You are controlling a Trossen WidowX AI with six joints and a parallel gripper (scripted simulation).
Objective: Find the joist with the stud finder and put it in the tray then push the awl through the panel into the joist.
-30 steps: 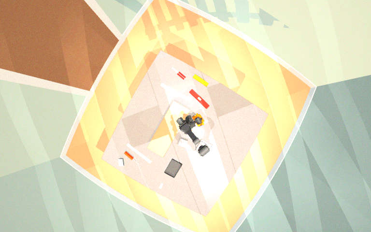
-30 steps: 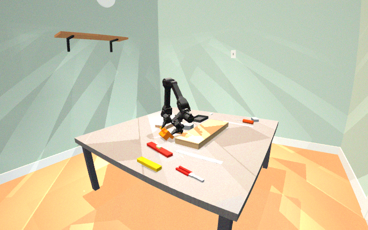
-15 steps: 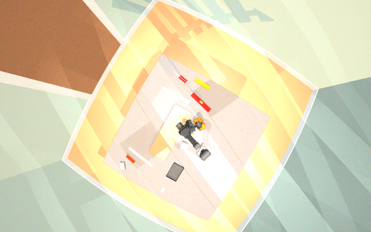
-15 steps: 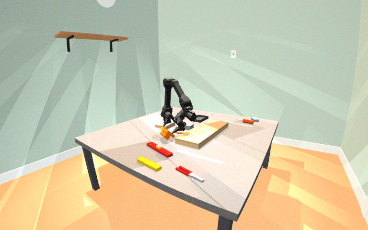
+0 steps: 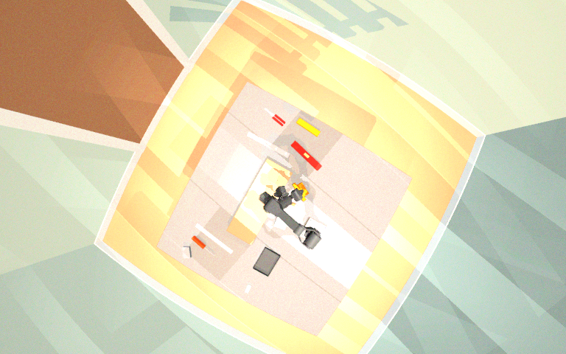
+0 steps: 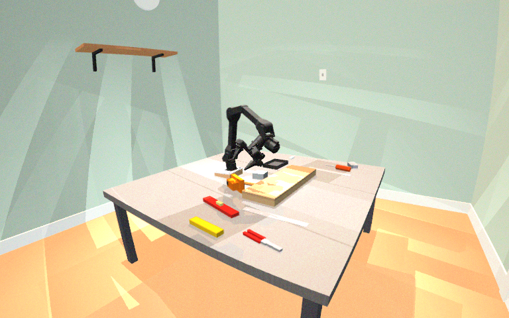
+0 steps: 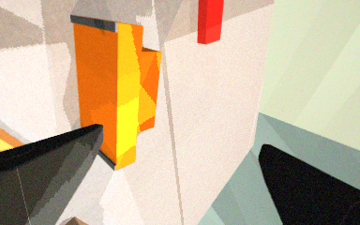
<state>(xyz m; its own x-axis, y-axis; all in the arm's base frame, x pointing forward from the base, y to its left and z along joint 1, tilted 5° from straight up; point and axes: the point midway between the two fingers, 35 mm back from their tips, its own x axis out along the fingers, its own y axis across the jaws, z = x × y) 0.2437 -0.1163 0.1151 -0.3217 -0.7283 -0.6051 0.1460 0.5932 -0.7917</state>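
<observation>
My gripper tip is now 100 mm above the stud finder, 30 mm to the left of it and 30 mm past it. The rest, counted from my gripper tip: grey block: 210 mm to the left, 120 mm below, 40 mm behind; then awl: 130 mm below, 70 mm to the left, 40 mm behind; then red level: 210 mm to the right, 120 mm below, 90 mm ahead.
</observation>
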